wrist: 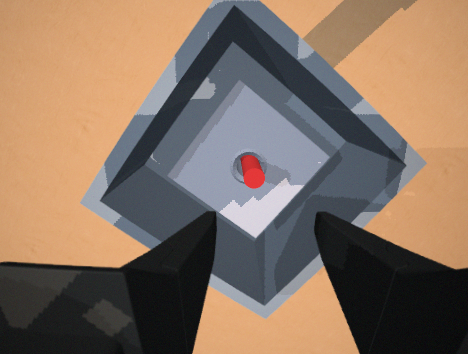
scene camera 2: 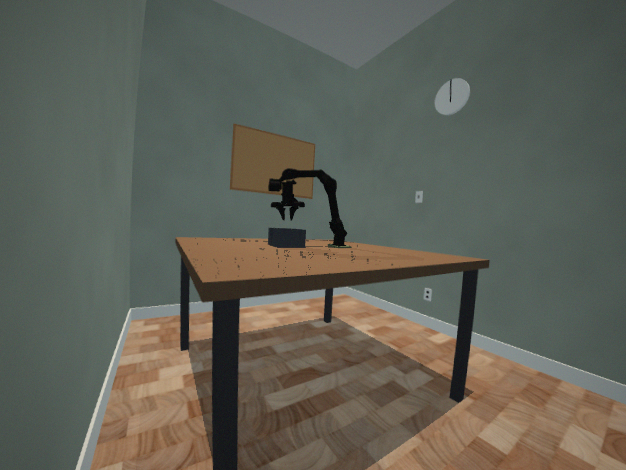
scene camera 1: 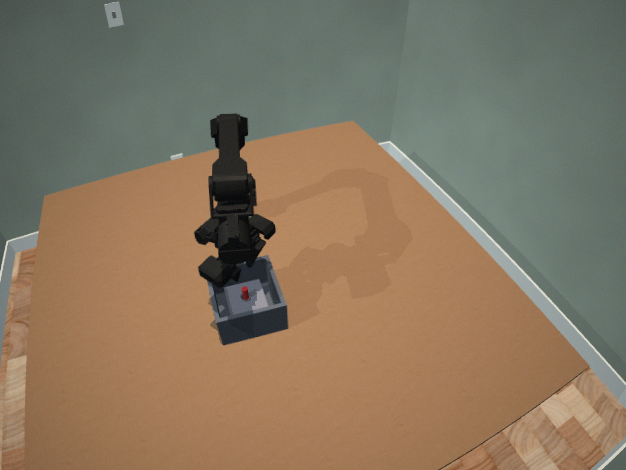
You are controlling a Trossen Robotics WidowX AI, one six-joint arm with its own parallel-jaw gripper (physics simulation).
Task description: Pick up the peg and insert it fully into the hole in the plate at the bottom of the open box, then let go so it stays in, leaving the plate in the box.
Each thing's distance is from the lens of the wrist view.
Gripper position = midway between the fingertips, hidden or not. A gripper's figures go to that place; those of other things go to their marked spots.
my gripper [wrist: 265, 220]: 11 cm
blue-grey box [wrist: 370, 162]: 21 cm
